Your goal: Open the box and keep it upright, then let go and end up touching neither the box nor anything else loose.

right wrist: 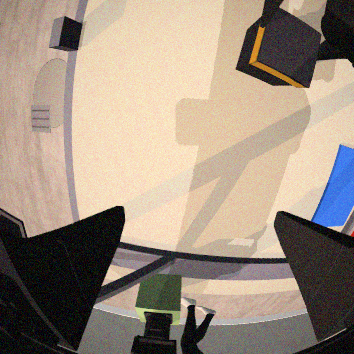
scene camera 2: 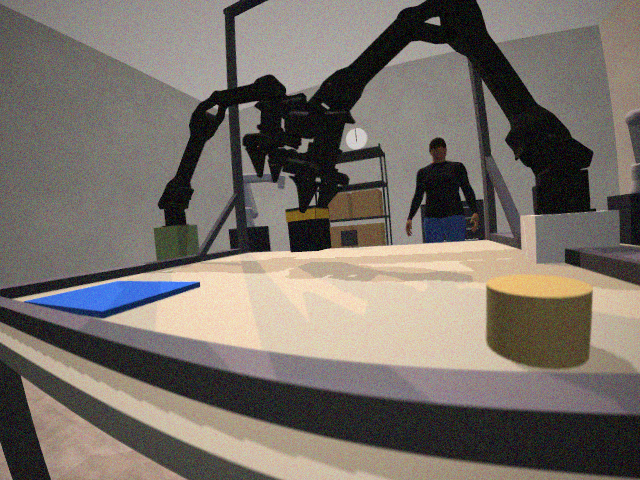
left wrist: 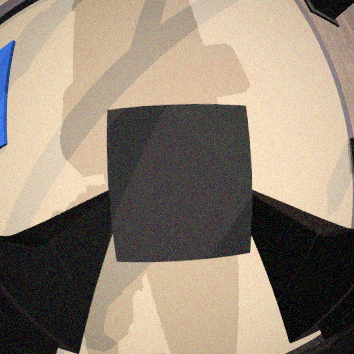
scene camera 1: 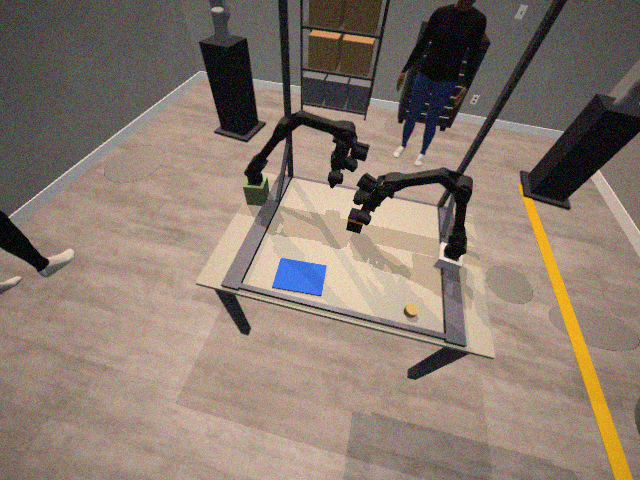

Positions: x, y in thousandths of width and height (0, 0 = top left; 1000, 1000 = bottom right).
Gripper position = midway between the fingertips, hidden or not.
In view: my left gripper (scene camera 2: 487, 445), my right gripper (scene camera 2: 418, 376), a flat blue mat (scene camera 2: 159, 628), a black box (scene camera 2: 480, 491) and a black box (left wrist: 507, 501).
The flat blue mat shows as well in scene camera 1 (scene camera 1: 457, 574). My left gripper also shows in the right wrist view (right wrist: 815, 114) and in the left wrist view (left wrist: 510, 561). My right gripper is seen too in the right wrist view (right wrist: 575, 614).
